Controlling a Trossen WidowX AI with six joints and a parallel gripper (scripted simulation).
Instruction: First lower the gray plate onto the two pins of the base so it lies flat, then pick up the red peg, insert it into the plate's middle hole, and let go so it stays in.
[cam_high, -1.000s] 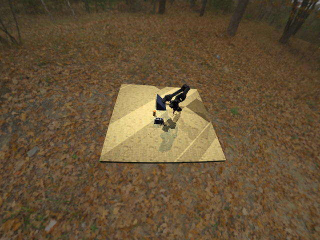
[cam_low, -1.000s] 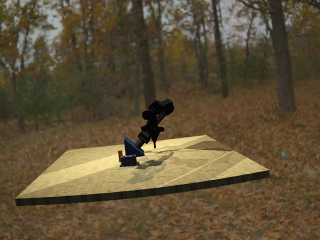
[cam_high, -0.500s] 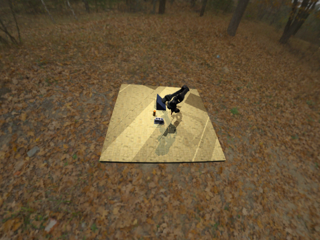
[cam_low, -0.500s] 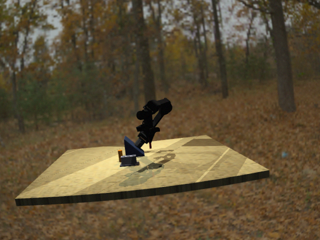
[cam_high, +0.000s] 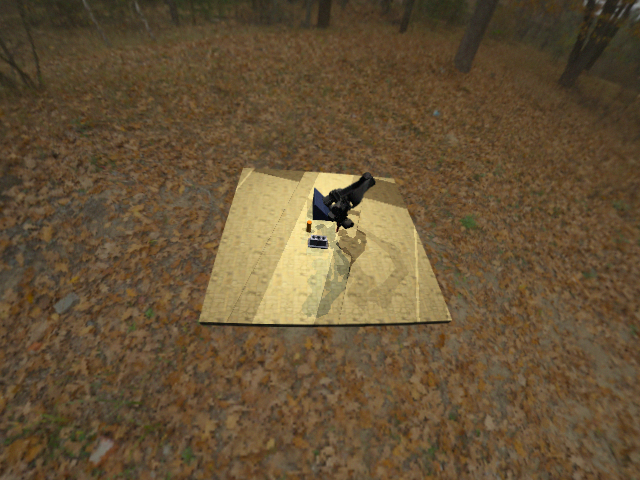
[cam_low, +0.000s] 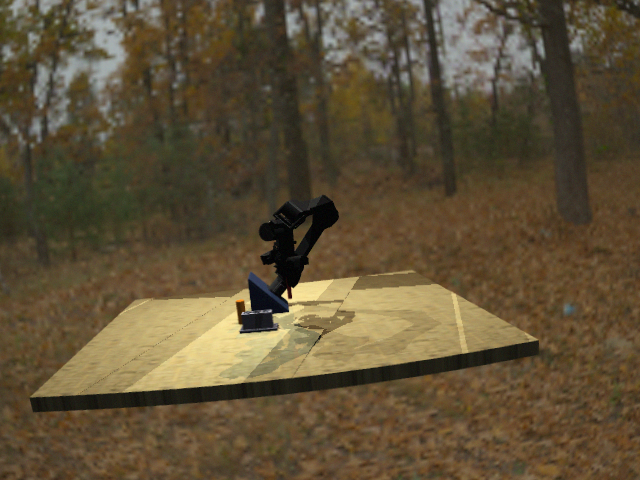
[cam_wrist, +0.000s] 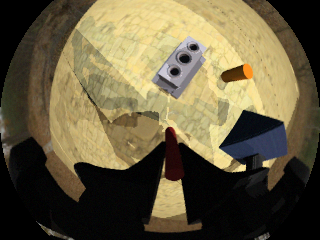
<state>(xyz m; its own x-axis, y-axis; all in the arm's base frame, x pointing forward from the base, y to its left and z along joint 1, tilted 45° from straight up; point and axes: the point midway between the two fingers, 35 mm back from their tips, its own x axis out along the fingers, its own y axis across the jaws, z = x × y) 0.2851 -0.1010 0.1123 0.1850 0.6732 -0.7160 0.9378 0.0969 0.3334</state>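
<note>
Now: gripper tip 12 cm to the left of the gray plate, 8 cm above it and 2 cm short of it. Also, from my gripper tip: red peg: right at my gripper tip; orange cylinder: 16 cm to the right, 9 cm behind, 8 cm below.
</note>
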